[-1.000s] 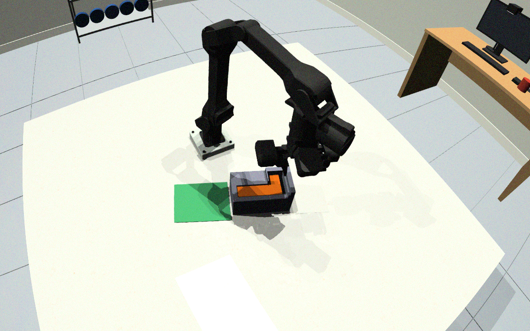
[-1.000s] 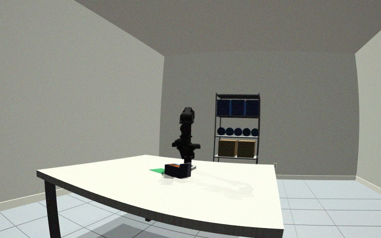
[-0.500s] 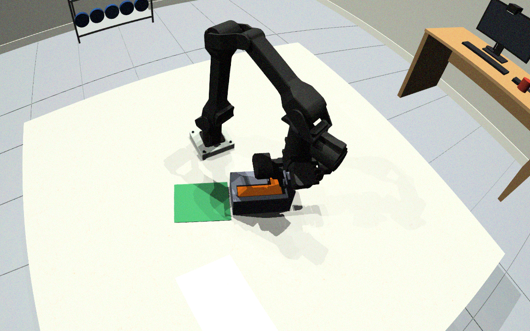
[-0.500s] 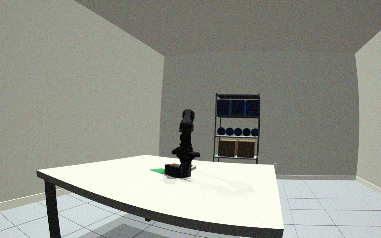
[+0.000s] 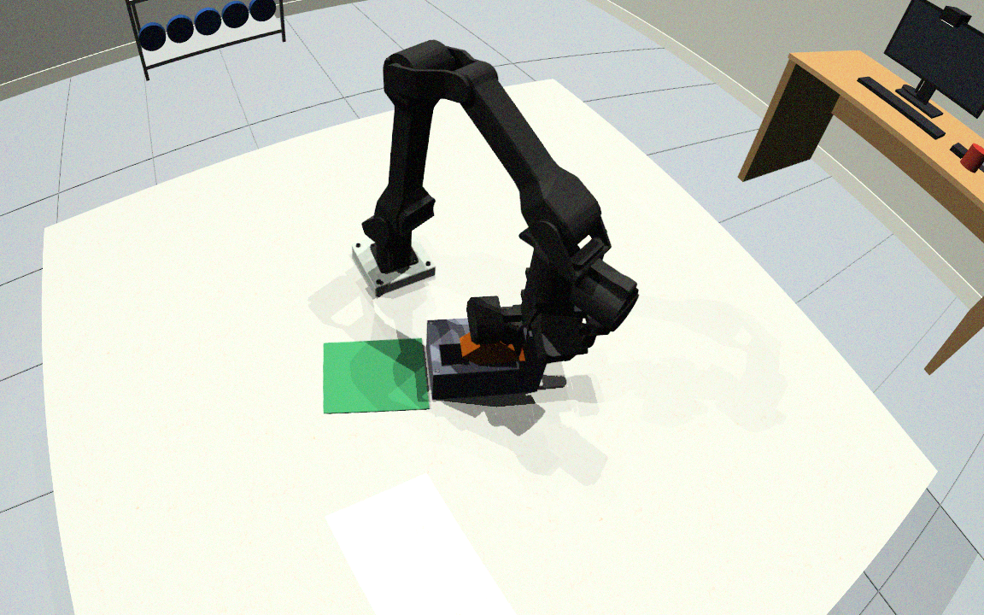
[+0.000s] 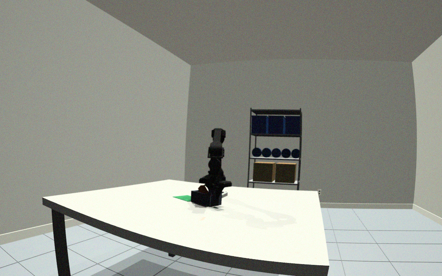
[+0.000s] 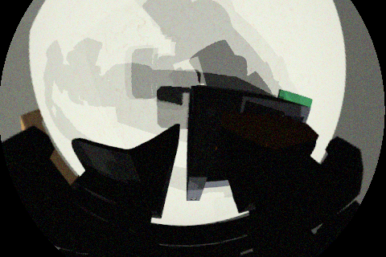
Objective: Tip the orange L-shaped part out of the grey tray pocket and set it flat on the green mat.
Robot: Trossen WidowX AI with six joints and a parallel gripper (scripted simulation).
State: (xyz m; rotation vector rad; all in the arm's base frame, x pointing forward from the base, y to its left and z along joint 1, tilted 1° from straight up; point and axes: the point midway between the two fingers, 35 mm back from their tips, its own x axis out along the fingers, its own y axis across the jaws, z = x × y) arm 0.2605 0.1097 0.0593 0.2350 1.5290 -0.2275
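The orange L-shaped part lies 40 mm to the right of my gripper tip and 20 mm behind it. Round my gripper tip: green mat (210 mm to the right, 70 mm behind, 60 mm below).
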